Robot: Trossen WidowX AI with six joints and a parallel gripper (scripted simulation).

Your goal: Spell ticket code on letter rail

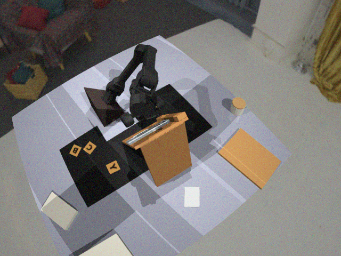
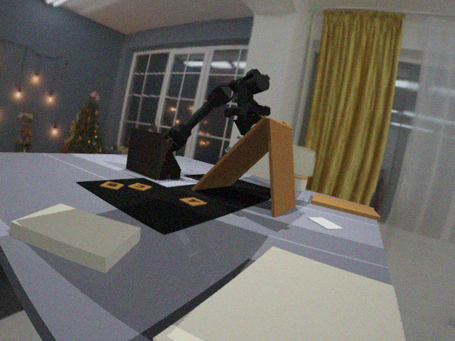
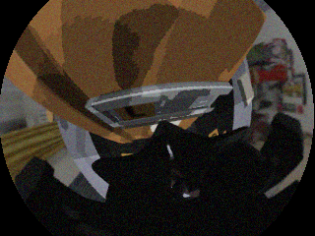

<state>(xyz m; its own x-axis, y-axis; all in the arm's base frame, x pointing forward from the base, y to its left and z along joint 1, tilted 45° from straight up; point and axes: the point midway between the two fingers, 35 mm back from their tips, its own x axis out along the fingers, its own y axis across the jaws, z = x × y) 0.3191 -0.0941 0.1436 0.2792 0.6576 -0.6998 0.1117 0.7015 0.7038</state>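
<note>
Now: the tile 20 mm ahead of my gripper tip, 30 mm to the left of it and 20 mm below it. The rest, counted from my gripper tip: small lidded jar: 140 mm ahead, 510 mm to the left, 170 mm below; then flat orange slab: 390 mm ahead, 340 mm to the left, 190 mm below; then white card: 330 mm ahead, 20 mm to the right, 200 mm below.
</note>
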